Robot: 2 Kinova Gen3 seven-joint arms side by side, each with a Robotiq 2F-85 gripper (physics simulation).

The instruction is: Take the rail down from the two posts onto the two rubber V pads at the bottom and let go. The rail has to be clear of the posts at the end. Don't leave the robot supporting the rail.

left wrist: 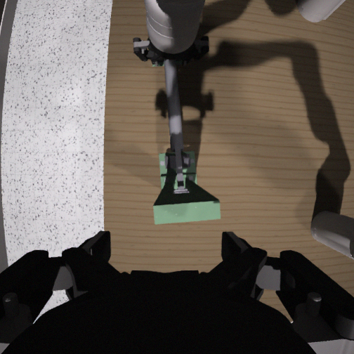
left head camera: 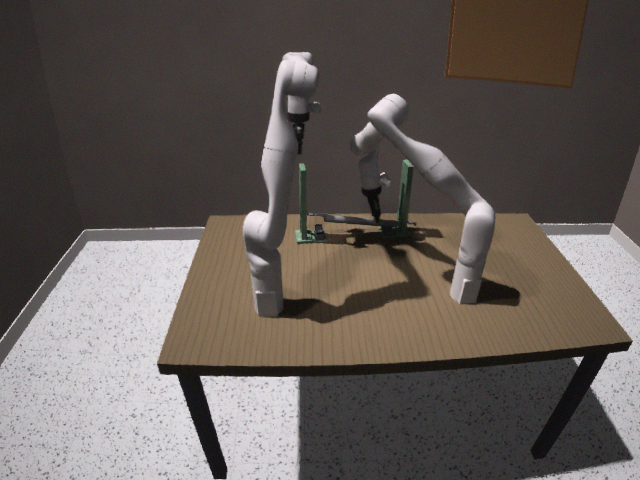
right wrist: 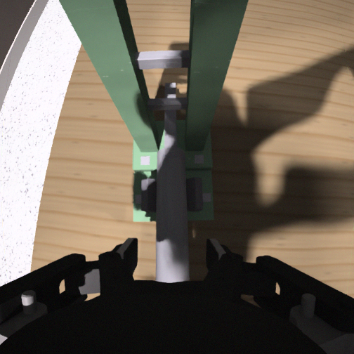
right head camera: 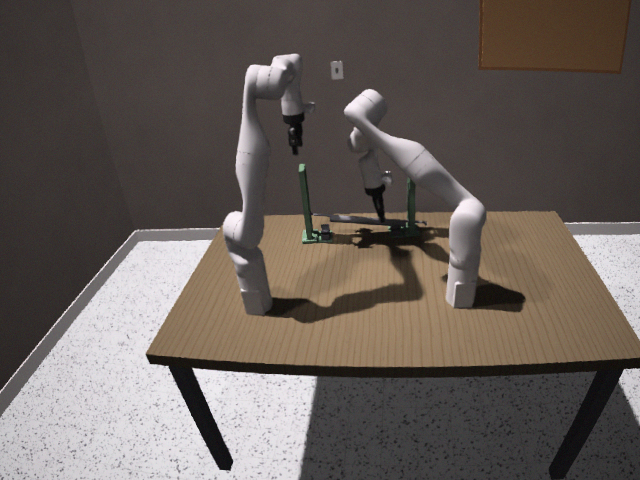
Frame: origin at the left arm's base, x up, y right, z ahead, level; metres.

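Seen in the pictures: left gripper, between the fingertips: (left head camera: 299, 149) (right head camera: 297, 150); right gripper, between the fingertips: (left head camera: 375, 219) (right head camera: 382, 218); left arm's base, origin of its link: (left head camera: 269, 307) (right head camera: 258, 305); right arm's base, origin of its link: (left head camera: 463, 294) (right head camera: 460, 298).
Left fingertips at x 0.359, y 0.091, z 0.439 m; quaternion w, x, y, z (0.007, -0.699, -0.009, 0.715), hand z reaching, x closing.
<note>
Offsets run from my left fingertips to a thing's top centre. "*": to the spot under its first point. Level surfaces: height alone.
The grey rail (left head camera: 351, 220) (right head camera: 356, 220) (left wrist: 174, 115) (right wrist: 171, 220) slopes, its left end higher. That end reaches the left green post @[* dx -0.162, dy +0.011, dz -0.055 m] (left head camera: 302, 196) (right head camera: 305, 196) (left wrist: 187, 212), above the left dark V pad @[dx -0.317, dy +0.074, dz -0.012 m] (left head camera: 318, 230) (right head camera: 325, 230). Its right part lies over the right pad (right wrist: 195, 194); its thin tip passes under a rung of the right post @[dx -0.059, dy +0.381, dz +0.023 m] (left head camera: 405, 196) (right head camera: 411, 201) (right wrist: 215, 65). Whether it touches that pad is unclear. My left gripper (left head camera: 299, 150) (right head camera: 295, 150) (left wrist: 166, 243) is open, above the left post. My right gripper (left head camera: 377, 219) (right head camera: 382, 218) (right wrist: 171, 250) is open, fingers either side of the rail.
The posts stand on green bases near the back edge of the wooden table @[dx -0.359 m] (left head camera: 361, 330) (right head camera: 361, 330). A higher grey rung (right wrist: 162, 59) crosses the right post's opening. My right forearm passes in front of the right post in the right head view. Arm shadows fall across the table.
</note>
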